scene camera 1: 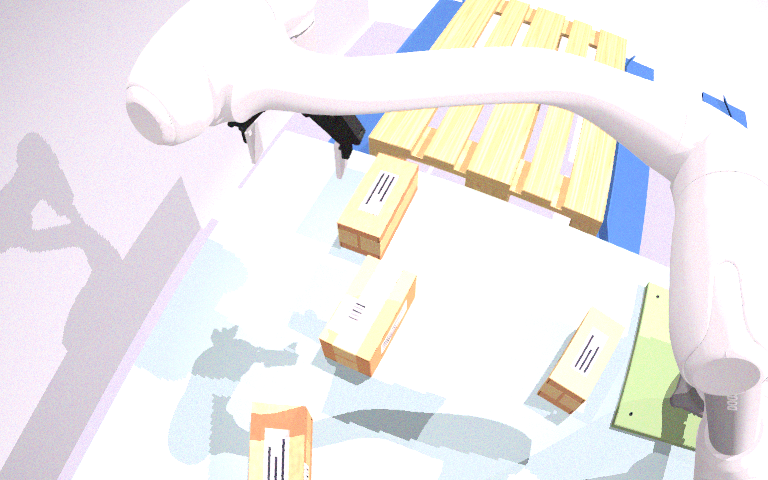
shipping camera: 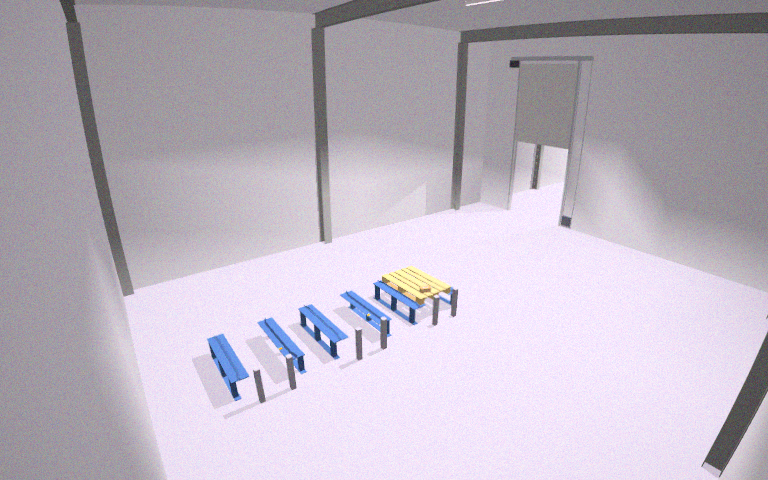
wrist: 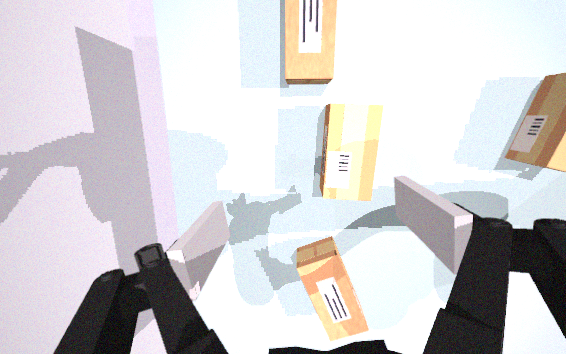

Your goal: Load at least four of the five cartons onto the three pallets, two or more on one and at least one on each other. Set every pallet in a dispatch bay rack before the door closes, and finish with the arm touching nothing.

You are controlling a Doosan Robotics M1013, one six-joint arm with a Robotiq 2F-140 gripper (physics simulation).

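Frame: origin at the arm's base, x right, y ahead, z up, level; centimetres.
Seen in the pictures: gripper, fingertip midpoint: [scene camera 1: 298, 163] [wrist: 307, 207].
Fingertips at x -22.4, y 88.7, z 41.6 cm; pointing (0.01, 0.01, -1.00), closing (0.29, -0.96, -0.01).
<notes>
A point is followed by its place in that frame.
My gripper [scene camera 1: 297, 168] @[z 41.6, x -22.4, y 88.7 cm] [wrist: 307, 207] @[z 41.6, x -22.4, y 88.7 cm] is open and empty, above the table's far left part in the scene view. A brown carton [scene camera 1: 378, 203] @[z 6.8, x -0.8, y 89.4 cm] [wrist: 310, 60] @[z 6.7, x -5.2, y 89.7 cm] lies beside the pallet end. A yellow-topped carton [scene camera 1: 362, 322] @[z 7.2, x -25.7, y 77.4 cm] [wrist: 352, 150] @[z 7.2, x -21.4, y 78.2 cm] lies nearer. Another carton [scene camera 1: 277, 444] @[z 7.3, x -55.8, y 76.8 cm] [wrist: 334, 295] @[z 7.3, x -57.1, y 75.4 cm] is at the near left, cut off in the scene view. A narrower carton [scene camera 1: 583, 359] @[z 8.2, x -12.6, y 35.3 cm] lies near the green plate. An empty wooden pallet [scene camera 1: 501, 155] @[z -27.9, x 57.7, y 81.2 cm] rests on blue supports beyond the table. In the shipping view a pallet [shipping camera: 404, 278] @[z -40.2, x 42.1, y 893.7 cm] bearing one small carton [shipping camera: 424, 289] @[z -20.8, x -47.7, y 906.4 cm] sits in the far bay rack. A third pallet does not show.
The arm's green mounting plate [scene camera 1: 642, 367] @[z 0.0, x -3.6, y 19.3 cm] is at the right of the table [scene camera 1: 481, 271] @[z -2.1, x 0.8, y 64.7 cm]. A pale edge strip [scene camera 1: 141, 342] runs along its left side. Other blue bay racks [shipping camera: 322, 322] @[z -42.3, x -26.9, y 1105.4 cm] [shipping camera: 227, 357] @[z -42.4, x -50.4, y 1273.8 cm] hold no pallet. Posts [shipping camera: 358, 344] @[z -44.9, x -110.9, y 1077.5 cm] stand before them. The door [shipping camera: 544, 104] @[z 302.4, x 264.3, y 231.4 cm] is partly lowered.
</notes>
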